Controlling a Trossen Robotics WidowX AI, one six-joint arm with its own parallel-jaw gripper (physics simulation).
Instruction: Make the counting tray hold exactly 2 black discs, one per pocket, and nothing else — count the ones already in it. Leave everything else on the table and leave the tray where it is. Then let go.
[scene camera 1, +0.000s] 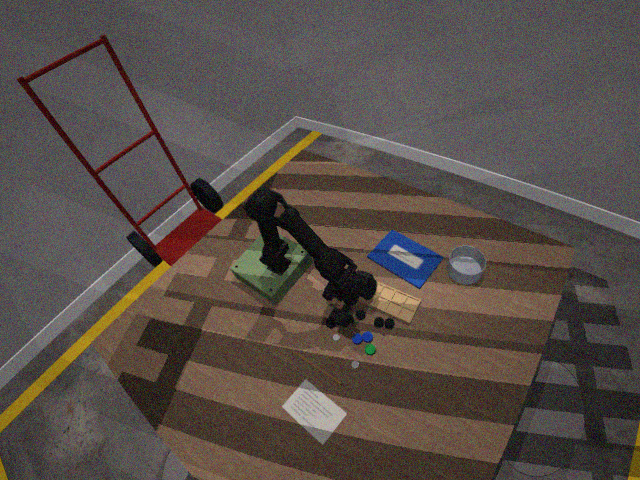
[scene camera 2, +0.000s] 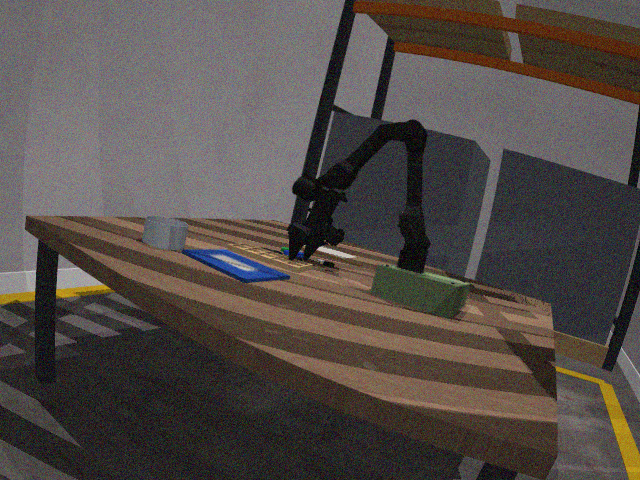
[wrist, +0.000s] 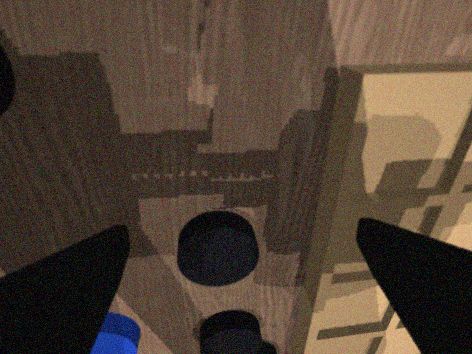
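Note:
The counting tray (scene camera 1: 415, 305) (scene camera 2: 303, 266) (wrist: 327, 200) is pale wood with square pockets. No disc shows in its visible pockets; the arm hides part of it in scene camera 1. My gripper (scene camera 1: 339, 318) (scene camera 2: 299, 256) (wrist: 245, 232) is open and empty beside the tray, low over the table. A black disc (scene camera 1: 360, 314) (wrist: 218, 248) lies on the table, below and between the spread fingertips in the wrist view. A second black disc (scene camera 1: 378, 322) (wrist: 230, 330) and a third black disc (scene camera 1: 389, 323) (wrist: 268, 348) lie close together beside the tray.
Two blue discs (scene camera 1: 357, 338) (scene camera 1: 367, 336) (wrist: 118, 335), a green disc (scene camera 1: 370, 349) and two pale discs (scene camera 1: 336, 337) (scene camera 1: 355, 364) lie near the gripper. A blue folder (scene camera 1: 379, 253) (scene camera 2: 206, 256), a clear round container (scene camera 1: 466, 266) (scene camera 2: 164, 233) and a printed sheet (scene camera 1: 314, 410) (scene camera 2: 336, 252) are on the table.

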